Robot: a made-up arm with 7 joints.
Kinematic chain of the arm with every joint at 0, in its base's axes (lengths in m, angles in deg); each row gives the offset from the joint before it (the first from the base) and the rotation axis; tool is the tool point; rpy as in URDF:
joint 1: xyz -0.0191 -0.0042 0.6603 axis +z
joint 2: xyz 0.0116 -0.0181 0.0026 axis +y
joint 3: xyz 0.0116 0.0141 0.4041 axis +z
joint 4: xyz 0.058 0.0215 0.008 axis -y
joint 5: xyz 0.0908 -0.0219 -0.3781 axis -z
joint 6: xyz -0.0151 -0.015 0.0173 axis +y
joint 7: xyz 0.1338 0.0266 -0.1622 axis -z
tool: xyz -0.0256 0.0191 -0.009 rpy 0 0 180
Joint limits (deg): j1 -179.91..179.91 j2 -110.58..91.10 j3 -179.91..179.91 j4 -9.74..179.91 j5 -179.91..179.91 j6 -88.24..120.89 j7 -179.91..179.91
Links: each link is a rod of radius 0.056 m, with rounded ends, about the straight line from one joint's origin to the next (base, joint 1, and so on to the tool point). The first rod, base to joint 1, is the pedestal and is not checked.
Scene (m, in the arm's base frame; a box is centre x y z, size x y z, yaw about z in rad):
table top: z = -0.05
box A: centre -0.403 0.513 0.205 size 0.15 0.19 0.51 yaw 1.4
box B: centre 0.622 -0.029 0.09 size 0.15 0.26 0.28 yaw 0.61
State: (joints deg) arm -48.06 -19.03 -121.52 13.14 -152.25 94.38 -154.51
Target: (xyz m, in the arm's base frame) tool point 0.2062 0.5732 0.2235
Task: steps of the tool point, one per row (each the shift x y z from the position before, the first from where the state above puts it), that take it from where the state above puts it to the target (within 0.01 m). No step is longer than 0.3 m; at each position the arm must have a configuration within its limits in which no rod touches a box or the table.
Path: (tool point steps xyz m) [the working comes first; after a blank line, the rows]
Joints at the target: -106.83 -71.56 -176.69 66.73 -148.83 93.58 -160.11
Straight joint move there: touches box A.

1: -0.0661 0.1609 0.0267
2: 0.0078 0.1969 0.0269
3: 0.0931 0.1958 0.0279
4: 0.1855 0.1181 -0.1381
5: 0.2166 0.0195 -0.1475
6: 0.2072 -0.0773 -0.1347

